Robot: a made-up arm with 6 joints.
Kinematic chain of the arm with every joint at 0, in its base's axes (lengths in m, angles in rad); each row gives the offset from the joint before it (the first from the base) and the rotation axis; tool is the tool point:
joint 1: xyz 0 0 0.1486 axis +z
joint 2: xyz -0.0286 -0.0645 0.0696 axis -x
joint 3: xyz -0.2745 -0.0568 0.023 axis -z
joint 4: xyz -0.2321 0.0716 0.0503 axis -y
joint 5: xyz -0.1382 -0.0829 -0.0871 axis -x
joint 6: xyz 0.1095 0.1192 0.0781 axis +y
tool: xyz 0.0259 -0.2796 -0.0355
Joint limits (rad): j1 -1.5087..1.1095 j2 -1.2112..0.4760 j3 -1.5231..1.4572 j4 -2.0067..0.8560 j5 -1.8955..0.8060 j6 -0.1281..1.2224
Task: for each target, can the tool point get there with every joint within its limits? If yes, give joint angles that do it. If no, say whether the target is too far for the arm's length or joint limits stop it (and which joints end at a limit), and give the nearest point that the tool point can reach.
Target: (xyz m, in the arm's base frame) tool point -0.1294 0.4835 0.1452
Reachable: yes | joints -1.1538 -0.7305 1.0331 0.3478 -1.1783 0.9316
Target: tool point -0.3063 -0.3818 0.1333
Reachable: yes | joints -0.2090 -0.5572 -1.2675 -1.7597 0.0461 0.9958
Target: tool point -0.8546 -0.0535 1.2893
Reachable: no: too far | nearest point -0.6064 -0.0380 0.6301 | short by 0.705 m
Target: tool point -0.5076 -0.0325 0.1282
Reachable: yes | joints 0.1714 -1.0758 0.6689 0.3129 -1.2253 0.3971
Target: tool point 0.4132 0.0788 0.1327
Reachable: no: joint limits stop it (at a limit: joint 1, joint 2, joint 3, joint 5) | nearest point 0.3468 0.3717 0.1520 | short by 0.301 m
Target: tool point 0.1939 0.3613 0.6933
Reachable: no: joint limits stop it (at a limit: joint 1, joint 3, joint 5, joint 6) | nearest point 0.1394 0.3651 0.6016 | short by 0.107 m
